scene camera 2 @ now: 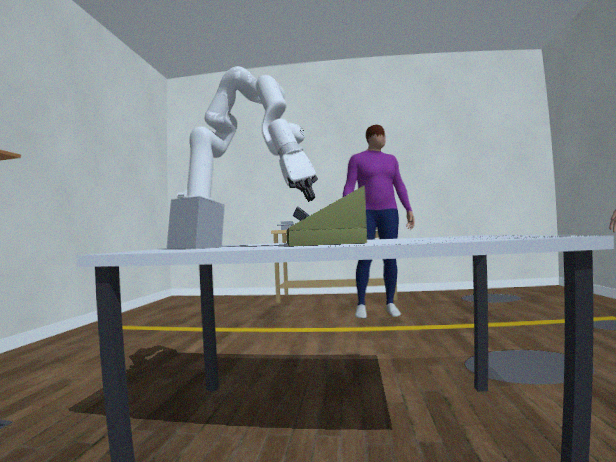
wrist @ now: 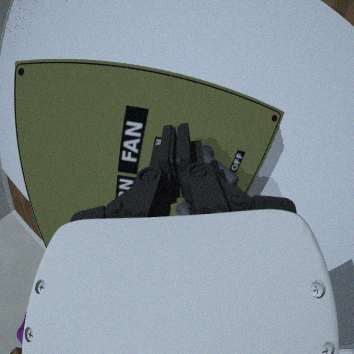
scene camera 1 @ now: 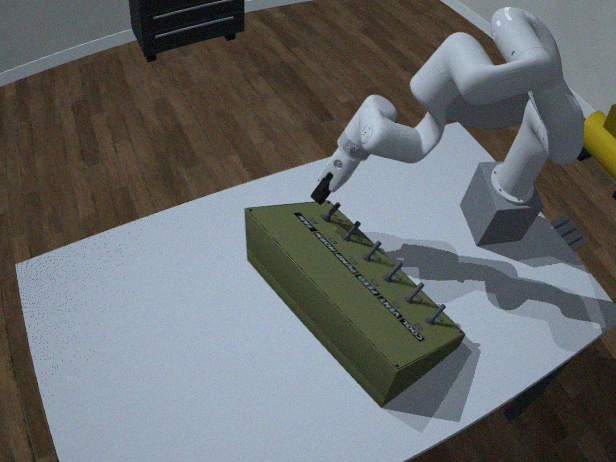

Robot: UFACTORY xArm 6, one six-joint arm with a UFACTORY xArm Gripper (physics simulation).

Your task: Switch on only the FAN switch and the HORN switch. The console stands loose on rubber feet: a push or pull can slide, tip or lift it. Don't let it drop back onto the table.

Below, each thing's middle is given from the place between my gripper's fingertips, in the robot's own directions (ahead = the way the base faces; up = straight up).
I see my gripper 4 cm short of the olive wedge-shaped console [scene camera 1: 380, 326], 21 cm to the right of it and 7 cm above it.
